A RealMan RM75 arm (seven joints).
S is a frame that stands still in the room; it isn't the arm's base.
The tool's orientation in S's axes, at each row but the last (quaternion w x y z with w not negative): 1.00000 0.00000 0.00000 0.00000; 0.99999 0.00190 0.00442 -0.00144; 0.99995 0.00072 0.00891 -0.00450; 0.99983 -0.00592 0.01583 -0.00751; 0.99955 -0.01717 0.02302 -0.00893; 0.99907 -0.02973 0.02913 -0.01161; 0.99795 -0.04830 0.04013 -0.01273; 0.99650 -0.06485 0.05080 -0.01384; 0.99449 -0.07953 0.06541 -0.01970; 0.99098 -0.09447 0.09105 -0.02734; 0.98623 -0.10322 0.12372 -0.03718; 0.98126 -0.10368 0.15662 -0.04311
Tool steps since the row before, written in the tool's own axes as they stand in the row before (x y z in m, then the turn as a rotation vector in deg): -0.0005 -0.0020 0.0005 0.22 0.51 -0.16; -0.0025 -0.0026 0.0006 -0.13 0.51 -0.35; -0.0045 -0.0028 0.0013 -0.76 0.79 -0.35; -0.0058 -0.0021 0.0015 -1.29 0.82 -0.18; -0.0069 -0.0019 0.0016 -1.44 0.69 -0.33; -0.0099 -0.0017 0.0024 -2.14 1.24 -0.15; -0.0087 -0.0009 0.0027 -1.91 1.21 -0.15; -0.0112 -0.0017 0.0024 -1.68 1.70 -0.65; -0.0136 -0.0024 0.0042 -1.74 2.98 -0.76; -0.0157 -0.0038 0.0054 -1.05 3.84 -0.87; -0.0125 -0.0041 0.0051 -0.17 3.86 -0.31; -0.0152 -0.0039 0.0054 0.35 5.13 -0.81
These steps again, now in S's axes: -0.0005 -0.0020 0.0005 0.22 0.51 -0.16; -0.0025 -0.0026 0.0006 -0.13 0.51 -0.35; -0.0045 -0.0028 0.0014 -0.76 0.80 -0.34; -0.0058 -0.0020 0.0017 -1.28 0.84 -0.15; -0.0068 -0.0017 0.0020 -1.44 0.71 -0.29; -0.0098 -0.0013 0.0031 -2.12 1.28 -0.10; -0.0085 -0.0004 0.0035 -1.89 1.25 -0.12; -0.0109 -0.0010 0.0037 -1.70 1.66 -0.70; -0.0130 -0.0010 0.0062 -1.74 2.91 -1.00; -0.0146 -0.0016 0.0087 -1.05 3.68 -1.39; -0.0110 -0.0018 0.0087 -0.06 3.72 -1.08; -0.0129 -0.0010 0.0104 0.34 4.81 -1.97
